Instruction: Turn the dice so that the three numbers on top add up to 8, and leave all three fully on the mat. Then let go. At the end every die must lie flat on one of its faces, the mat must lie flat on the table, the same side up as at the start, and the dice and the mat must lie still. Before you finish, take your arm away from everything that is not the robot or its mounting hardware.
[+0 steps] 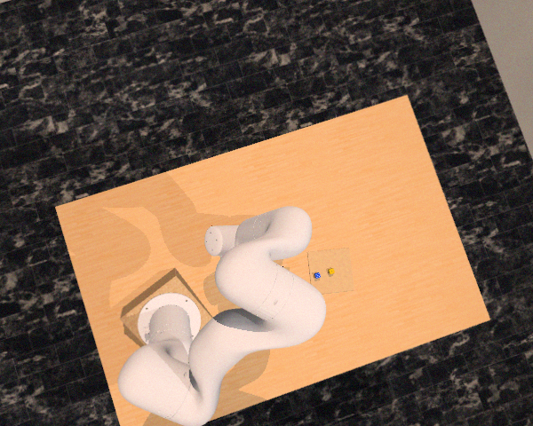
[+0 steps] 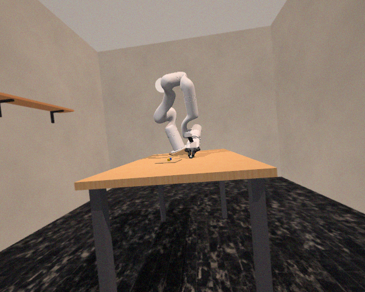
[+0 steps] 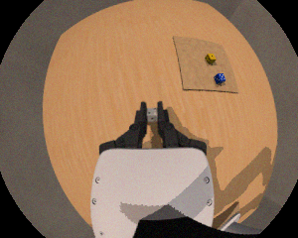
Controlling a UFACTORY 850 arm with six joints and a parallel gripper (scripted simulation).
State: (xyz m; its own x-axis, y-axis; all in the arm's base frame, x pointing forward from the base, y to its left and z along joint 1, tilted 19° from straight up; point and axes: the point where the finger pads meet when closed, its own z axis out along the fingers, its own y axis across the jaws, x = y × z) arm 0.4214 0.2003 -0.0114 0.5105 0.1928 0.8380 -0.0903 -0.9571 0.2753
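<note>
The white die lies 1 cm below my hand and 1 cm ahead of it. Round my hand: tan mat: 13 cm to the right, 11 cm ahead, 2 cm below; blue die: 14 cm to the right, 6 cm ahead, 1 cm below; yellow die: 13 cm to the right, 11 cm ahead, 1 cm below.
</note>
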